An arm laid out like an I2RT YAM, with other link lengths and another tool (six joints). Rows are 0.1 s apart.
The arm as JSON. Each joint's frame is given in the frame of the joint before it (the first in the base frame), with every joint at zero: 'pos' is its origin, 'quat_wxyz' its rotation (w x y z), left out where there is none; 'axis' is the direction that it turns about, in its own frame. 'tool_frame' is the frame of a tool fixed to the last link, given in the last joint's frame.
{
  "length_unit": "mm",
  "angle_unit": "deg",
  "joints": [
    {
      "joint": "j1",
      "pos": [
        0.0,
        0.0,
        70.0
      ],
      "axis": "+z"
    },
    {
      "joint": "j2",
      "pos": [
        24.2,
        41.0,
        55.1
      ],
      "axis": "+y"
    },
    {
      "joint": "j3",
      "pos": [
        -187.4,
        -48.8,
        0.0
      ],
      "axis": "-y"
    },
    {
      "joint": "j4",
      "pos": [
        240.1,
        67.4,
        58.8
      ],
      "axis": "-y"
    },
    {
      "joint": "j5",
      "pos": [
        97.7,
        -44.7,
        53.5
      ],
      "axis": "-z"
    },
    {
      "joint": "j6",
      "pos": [
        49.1,
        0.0,
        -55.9
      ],
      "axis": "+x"
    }
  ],
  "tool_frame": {
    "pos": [
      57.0,
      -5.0,
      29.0
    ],
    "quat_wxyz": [
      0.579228,
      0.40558,
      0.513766,
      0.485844
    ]
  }
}
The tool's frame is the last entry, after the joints.
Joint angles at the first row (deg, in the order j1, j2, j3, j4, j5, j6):
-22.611 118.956 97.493 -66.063 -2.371 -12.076
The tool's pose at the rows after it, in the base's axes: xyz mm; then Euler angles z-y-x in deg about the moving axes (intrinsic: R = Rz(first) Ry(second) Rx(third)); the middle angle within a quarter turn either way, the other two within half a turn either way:
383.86 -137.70 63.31 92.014 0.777 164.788
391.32 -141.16 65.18 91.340 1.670 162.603
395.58 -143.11 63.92 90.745 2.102 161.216
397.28 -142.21 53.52 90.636 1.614 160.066
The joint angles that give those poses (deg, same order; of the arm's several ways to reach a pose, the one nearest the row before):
-22.611 117.864 97.558 -63.176 -2.131 -12.950
-22.611 117.864 97.473 -60.709 -2.131 -12.317
-22.610 117.863 96.815 -58.588 -2.197 -11.747
-22.612 117.864 94.127 -55.025 -3.071 -11.508

